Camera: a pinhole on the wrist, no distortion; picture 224 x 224 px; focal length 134.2 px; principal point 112.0 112.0 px. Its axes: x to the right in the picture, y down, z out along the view. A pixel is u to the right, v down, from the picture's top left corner.
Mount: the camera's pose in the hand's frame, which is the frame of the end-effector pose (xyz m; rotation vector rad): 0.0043 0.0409 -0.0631 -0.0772 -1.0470 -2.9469
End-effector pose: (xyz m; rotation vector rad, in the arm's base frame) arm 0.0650 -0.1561 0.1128 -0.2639 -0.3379 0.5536
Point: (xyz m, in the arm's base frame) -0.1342 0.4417 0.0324
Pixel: 74 19
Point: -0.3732 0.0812 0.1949
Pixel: 176 98
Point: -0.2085 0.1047 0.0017
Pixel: 164 20
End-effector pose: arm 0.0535 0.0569 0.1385 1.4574 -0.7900 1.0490
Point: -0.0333 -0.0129 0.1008
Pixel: 216 167
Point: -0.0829 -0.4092 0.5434
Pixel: 56 130
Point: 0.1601 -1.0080 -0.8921
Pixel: outside the picture
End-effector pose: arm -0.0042 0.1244 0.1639 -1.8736 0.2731 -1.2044
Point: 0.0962 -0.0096 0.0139
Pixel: 94 57
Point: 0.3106 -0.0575 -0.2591
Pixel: 118 65
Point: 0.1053 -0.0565 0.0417
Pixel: 56 39
